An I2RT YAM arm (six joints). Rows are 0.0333 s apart.
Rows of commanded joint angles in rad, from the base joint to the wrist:
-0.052, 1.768, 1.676, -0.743, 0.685, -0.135
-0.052, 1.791, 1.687, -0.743, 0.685, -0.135
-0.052, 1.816, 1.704, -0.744, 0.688, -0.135
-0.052, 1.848, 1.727, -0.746, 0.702, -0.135
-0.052, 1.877, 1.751, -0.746, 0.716, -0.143
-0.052, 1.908, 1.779, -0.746, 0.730, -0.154
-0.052, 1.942, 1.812, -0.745, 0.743, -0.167
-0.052, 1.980, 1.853, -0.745, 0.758, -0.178
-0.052, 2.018, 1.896, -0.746, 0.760, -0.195
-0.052, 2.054, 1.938, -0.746, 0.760, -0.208
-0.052, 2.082, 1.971, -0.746, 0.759, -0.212
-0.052, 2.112, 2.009, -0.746, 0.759, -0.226
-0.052, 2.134, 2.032, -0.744, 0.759, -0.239
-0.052, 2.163, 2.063, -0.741, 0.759, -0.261
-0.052, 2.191, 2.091, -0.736, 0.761, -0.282
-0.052, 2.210, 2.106, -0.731, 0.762, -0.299
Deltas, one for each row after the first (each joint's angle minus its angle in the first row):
0.000, 0.023, 0.011, 0.000, 0.000, 0.000
0.000, 0.048, 0.028, -0.001, 0.003, 0.000
0.000, 0.080, 0.051, -0.003, 0.017, 0.000
0.000, 0.109, 0.075, -0.003, 0.031, -0.008
0.000, 0.140, 0.103, -0.003, 0.045, -0.019
0.000, 0.174, 0.136, -0.002, 0.058, -0.032
0.000, 0.212, 0.177, -0.002, 0.073, -0.043
0.000, 0.250, 0.220, -0.003, 0.075, -0.060
0.000, 0.286, 0.262, -0.003, 0.075, -0.073
0.000, 0.314, 0.295, -0.003, 0.074, -0.077
0.000, 0.344, 0.333, -0.003, 0.074, -0.091
0.000, 0.366, 0.356, -0.001, 0.074, -0.104
0.000, 0.395, 0.387, 0.002, 0.074, -0.126
0.000, 0.423, 0.415, 0.007, 0.076, -0.147
0.000, 0.442, 0.430, 0.012, 0.077, -0.164

